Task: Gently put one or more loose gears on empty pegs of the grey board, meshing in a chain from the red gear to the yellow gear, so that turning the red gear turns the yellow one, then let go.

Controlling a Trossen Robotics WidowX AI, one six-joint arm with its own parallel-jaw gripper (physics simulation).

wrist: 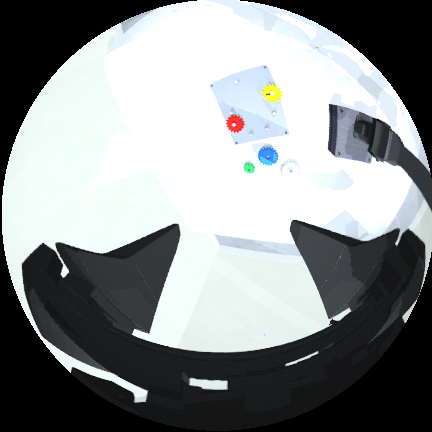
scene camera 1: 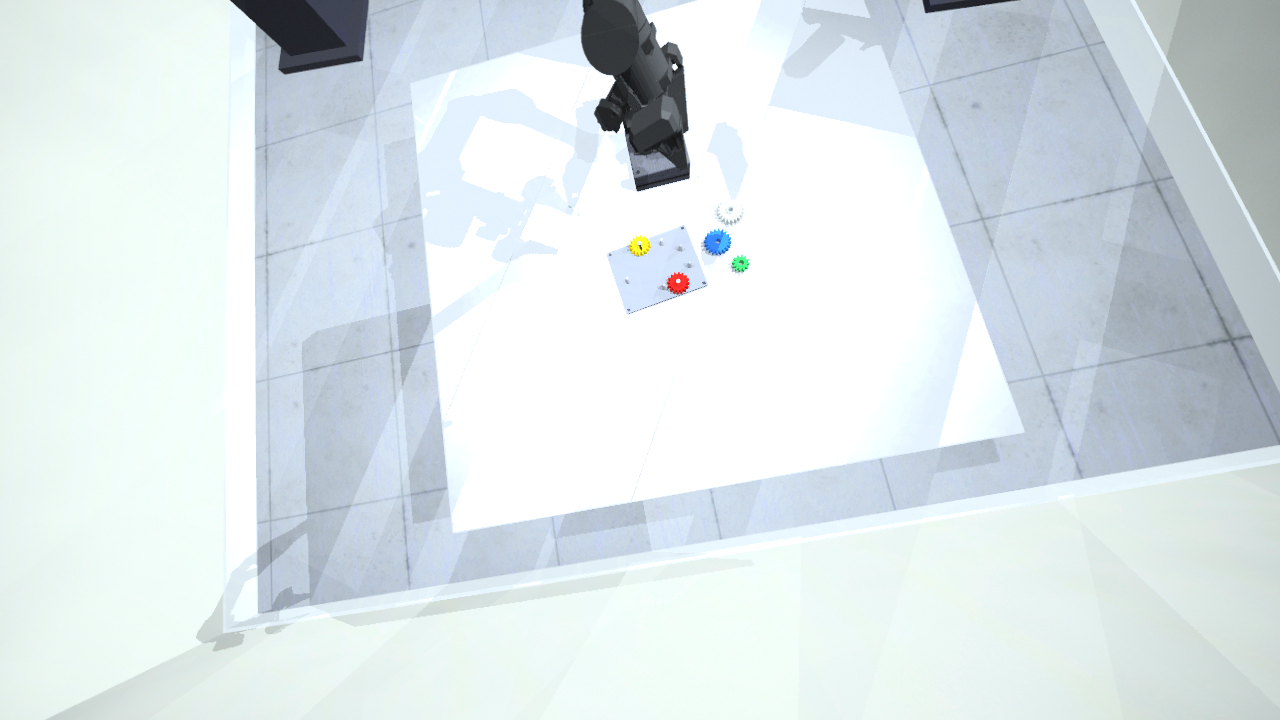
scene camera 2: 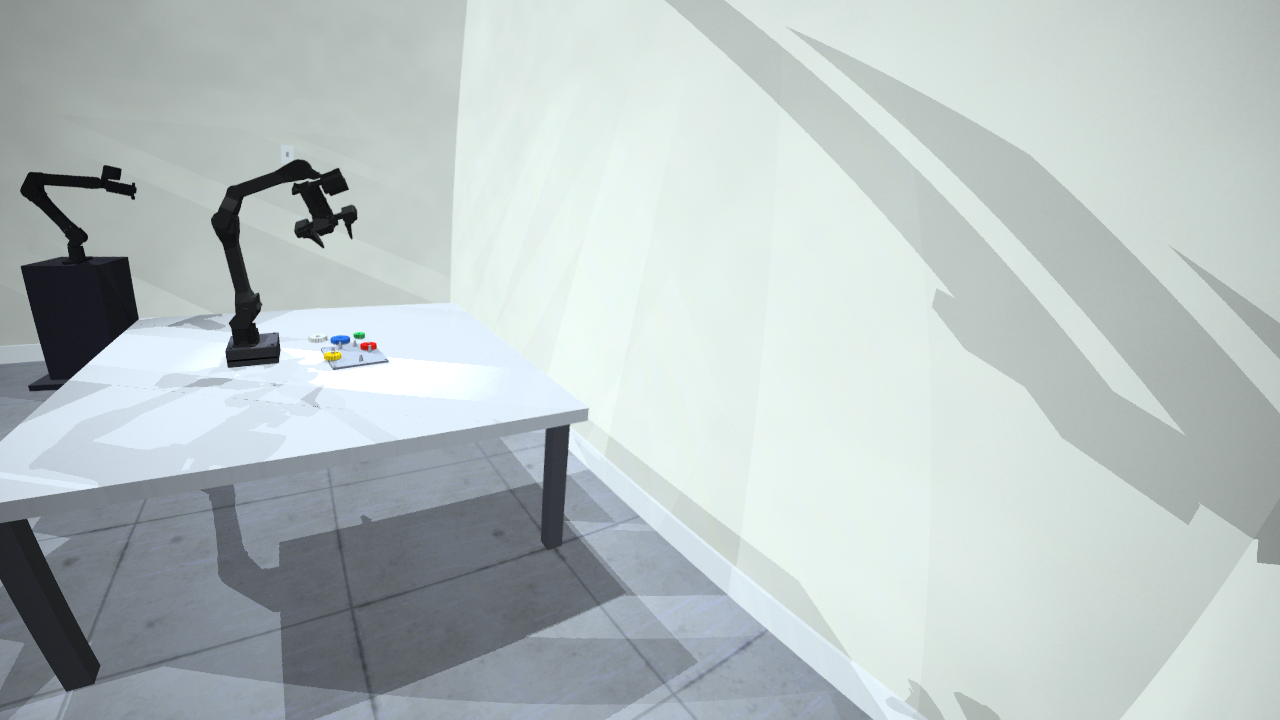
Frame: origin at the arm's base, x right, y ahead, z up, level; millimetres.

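Seen in the pictures: gripper, between the fingertips: (wrist: 236, 227) (scene camera 1: 685, 149) (scene camera 2: 337, 243); arm's base, origin of its link: (wrist: 363, 129) (scene camera 2: 246, 343).
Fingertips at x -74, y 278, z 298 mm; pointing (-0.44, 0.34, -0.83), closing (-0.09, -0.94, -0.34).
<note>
Pixels of each thing's top centre, then the offset from my fingertips to it. Level surfaces: height alone.
- grey board, centre of its top: (scene camera 1: 654, 263) (wrist: 250, 104) (scene camera 2: 351, 347) dz -324, dx +71, dy +32 mm
- red gear, centre of its top: (scene camera 1: 678, 281) (wrist: 233, 124) (scene camera 2: 368, 343) dz -329, dx +17, dy +82 mm
- yellow gear, centre of its top: (scene camera 1: 639, 243) (wrist: 271, 92) (scene camera 2: 332, 352) dz -328, dx +106, dy -24 mm
- blue gear, centre of its top: (scene camera 1: 717, 240) (wrist: 267, 157) (scene camera 2: 340, 337) dz -337, dx -87, dy -17 mm
- green gear, centre of its top: (scene camera 1: 741, 262) (wrist: 248, 168) (scene camera 2: 359, 333) dz -337, dx -137, dy +44 mm
- white gear, centre of its top: (scene camera 1: 730, 209) (wrist: 290, 170) (scene camera 2: 317, 335) dz -337, dx -124, dy -96 mm
- white table, height of its surface: dz -354 mm
The grey board (scene camera 1: 646, 268) (scene camera 2: 375, 360) (wrist: 246, 99) lies flat on the table. The red gear (scene camera 1: 677, 287) (scene camera 2: 368, 345) (wrist: 235, 127) and the yellow gear (scene camera 1: 640, 251) (scene camera 2: 332, 357) (wrist: 276, 94) sit on it, apart, with several bare pegs around them. The blue gear (scene camera 1: 713, 245) (scene camera 2: 340, 339) (wrist: 264, 156), the green gear (scene camera 1: 741, 268) (scene camera 2: 358, 334) (wrist: 249, 170) and the white gear (scene camera 1: 729, 220) (scene camera 2: 317, 338) (wrist: 285, 170) lie loose beside the board. My gripper (scene camera 2: 335, 240) (wrist: 236, 227) is open and empty, high above the table.
The arm's base (scene camera 1: 662, 173) (scene camera 2: 253, 350) (wrist: 347, 134) stands on the white table (scene camera 1: 716, 376) (scene camera 2: 465, 385), close to the board and the white gear. A second arm (scene camera 2: 59, 213) stands on a dark pedestal (scene camera 2: 82, 313) behind the table. A wall (scene camera 2: 805, 268) rises beyond the table's side.
</note>
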